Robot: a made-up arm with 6 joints.
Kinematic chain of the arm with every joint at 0, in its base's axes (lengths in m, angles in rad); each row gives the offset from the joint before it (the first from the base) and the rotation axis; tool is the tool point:
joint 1: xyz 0 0 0.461 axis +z
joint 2: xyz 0 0 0 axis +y
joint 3: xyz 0 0 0.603 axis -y
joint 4: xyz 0 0 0 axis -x
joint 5: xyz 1.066 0 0 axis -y
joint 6: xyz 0 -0.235 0 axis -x
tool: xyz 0 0 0
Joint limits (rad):
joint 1: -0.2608..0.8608
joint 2: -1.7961..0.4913
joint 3: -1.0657..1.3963
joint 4: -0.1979..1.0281
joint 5: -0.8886..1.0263
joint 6: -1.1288..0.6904
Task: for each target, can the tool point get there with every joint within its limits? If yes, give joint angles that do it. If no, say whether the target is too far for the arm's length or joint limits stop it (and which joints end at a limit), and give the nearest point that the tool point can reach.
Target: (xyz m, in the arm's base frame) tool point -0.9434 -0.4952 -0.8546
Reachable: no: joint limits stop it (at a limit: joint 2, joint 3, joint 4) | nearest point -1.4580 -0.7653 0.0712 | short by 1.093 m
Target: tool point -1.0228 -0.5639 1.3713
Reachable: yes | joints 0.3037 -1.5850 0.4847 0.1538 0.6372 -0.7378
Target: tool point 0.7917 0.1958 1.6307
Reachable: yes | joints 0.4588 -0.1888 0.2307 0.7304 -0.7267 0.2504
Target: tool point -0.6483 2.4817 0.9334
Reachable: no: too far | nearest point 0.9837 0.9583 0.9380 | short by 2.233 m
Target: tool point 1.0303 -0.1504 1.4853
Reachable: yes | joints 0.0583 0.0588 0.3658 0.4639 -0.3898 -0.3120
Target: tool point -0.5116 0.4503 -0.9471
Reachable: no: joint limits stop it (at a limit: joint 1, joint 2, joint 3, joint 4) | nearest point 0.3396 0.0417 -0.0739 | short by 1.286 m
